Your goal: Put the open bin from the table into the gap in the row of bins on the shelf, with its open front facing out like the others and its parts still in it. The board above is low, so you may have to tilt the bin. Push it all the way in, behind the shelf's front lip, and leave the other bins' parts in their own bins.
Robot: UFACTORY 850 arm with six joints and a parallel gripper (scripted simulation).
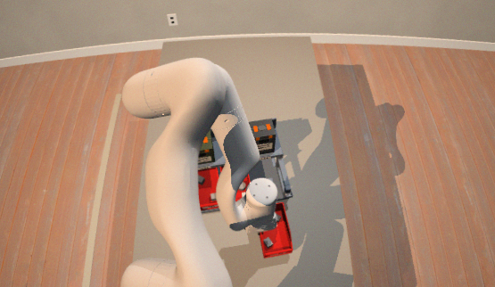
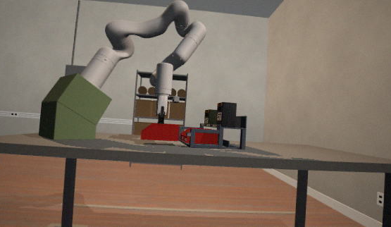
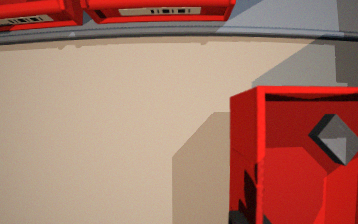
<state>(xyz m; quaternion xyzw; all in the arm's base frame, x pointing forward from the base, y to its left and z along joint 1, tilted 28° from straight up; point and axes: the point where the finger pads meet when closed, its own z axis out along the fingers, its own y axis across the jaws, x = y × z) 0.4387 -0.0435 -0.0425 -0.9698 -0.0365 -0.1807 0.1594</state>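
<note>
The red bin is 50 mm to the right of my hand and 20 mm below it. Round my hand: grey part (60 mm ahead, 60 mm to the right, 50 mm below); then grey shelf (240 mm ahead, 80 mm to the left, 20 mm below).
</note>
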